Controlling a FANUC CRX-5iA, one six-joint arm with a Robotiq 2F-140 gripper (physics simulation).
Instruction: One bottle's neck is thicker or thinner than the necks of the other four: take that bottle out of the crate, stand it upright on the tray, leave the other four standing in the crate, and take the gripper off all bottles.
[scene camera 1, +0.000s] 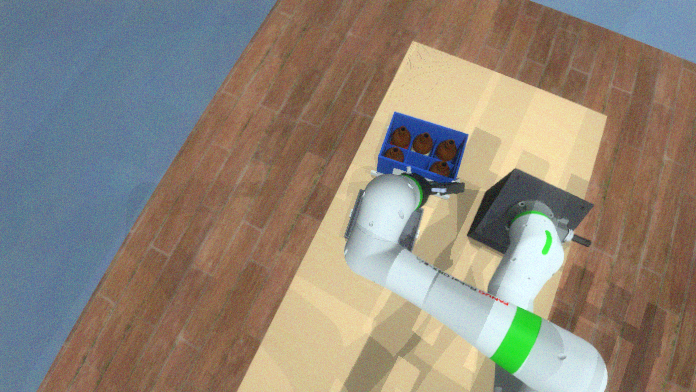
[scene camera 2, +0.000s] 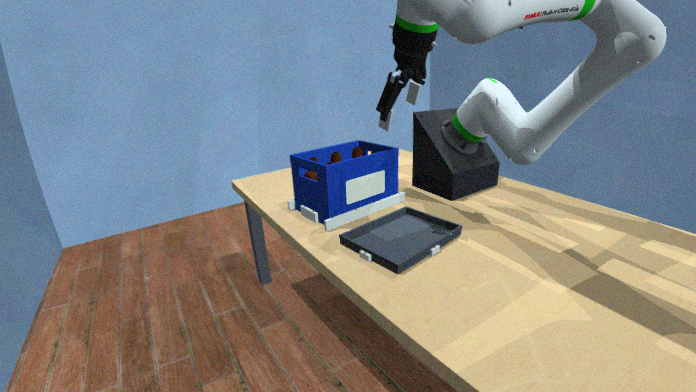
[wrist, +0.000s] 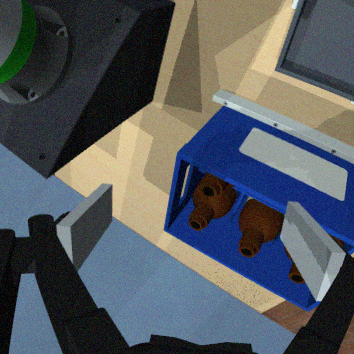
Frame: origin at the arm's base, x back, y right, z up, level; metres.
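Seen in the pictures: gripper, fingertip midpoint: (scene camera 2: 398, 114) (wrist: 197, 211); arm's base, origin of the base link: (scene camera 1: 528, 219) (scene camera 2: 458, 138) (wrist: 29, 56).
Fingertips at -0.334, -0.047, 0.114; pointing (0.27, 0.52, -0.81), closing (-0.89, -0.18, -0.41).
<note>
Offsets run from my fingertips to a thing's top centre, as dx, dy, dz. "pt": to the spot under its first point.
The blue crate {-0.075, +0.153, -0.115} (scene camera 1: 435, 129) (scene camera 2: 337, 200) (wrist: 215, 135) holds five brown bottles: three in the row away from the tray {-0.165, +0.187, -0.127} (scene camera 1: 400, 137) {-0.081, +0.197, -0.127} (scene camera 1: 422, 144) {+0.009, +0.208, -0.127} (scene camera 1: 446, 150), two at the ends of the tray-side row {pt -0.155, +0.086, -0.138} (scene camera 1: 394, 155) (scene camera 1: 440, 169). The middle tray-side compartment looks empty. Some bottles are partly hidden by crate walls and a finger in the wrist view. I cannot tell which neck differs. The dark tray (scene camera 1: 412, 230) (scene camera 2: 395, 237) (wrist: 325, 40) lies beside the crate, mostly under the arm in scene camera 1; no bottle shows on it. My gripper (scene camera 2: 398, 107) (wrist: 197, 211) is open and empty, high above the crate's tray side.
The black robot pedestal (scene camera 1: 550, 192) (scene camera 2: 435, 172) (wrist: 95, 85) stands beside the crate and tray. A low white rail {-0.066, +0.054, -0.260} (scene camera 2: 365, 211) (wrist: 280, 125) runs between crate and tray. Small light blocks {pt -0.221, +0.130, -0.269} (scene camera 2: 309, 213) {pt -0.227, -0.146, -0.276} (scene camera 2: 366, 255) stand against the crate and tray. The table edge is near both.
</note>
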